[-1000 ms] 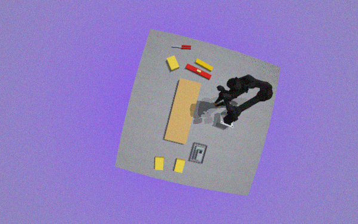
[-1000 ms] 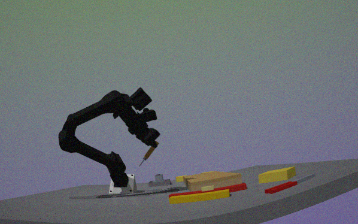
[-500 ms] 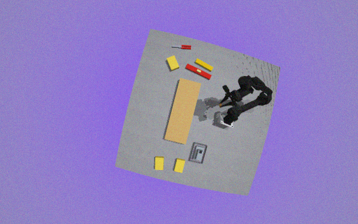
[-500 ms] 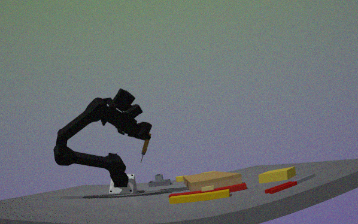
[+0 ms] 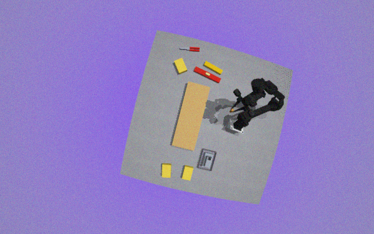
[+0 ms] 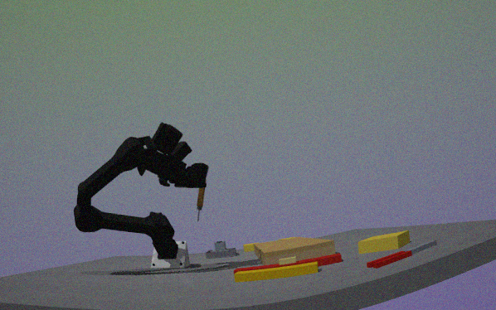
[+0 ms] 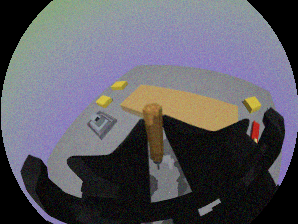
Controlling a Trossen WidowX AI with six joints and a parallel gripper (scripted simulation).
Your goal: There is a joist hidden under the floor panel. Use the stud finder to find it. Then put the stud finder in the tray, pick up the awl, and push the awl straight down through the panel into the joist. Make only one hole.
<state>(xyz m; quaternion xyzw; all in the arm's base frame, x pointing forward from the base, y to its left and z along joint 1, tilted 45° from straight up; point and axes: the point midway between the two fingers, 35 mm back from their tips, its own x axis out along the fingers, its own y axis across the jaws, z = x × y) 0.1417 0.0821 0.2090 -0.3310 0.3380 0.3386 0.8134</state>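
Right now the awl is 20 mm behind my gripper tip and 50 mm below it. From my gripper tip the other things lie so: yellow bar 180 mm ahead, 330 mm to the right, 240 mm below; stud finder 40 mm behind, 390 mm to the left, 200 mm below; red level 210 mm ahead, 250 mm to the right, 230 mm below.
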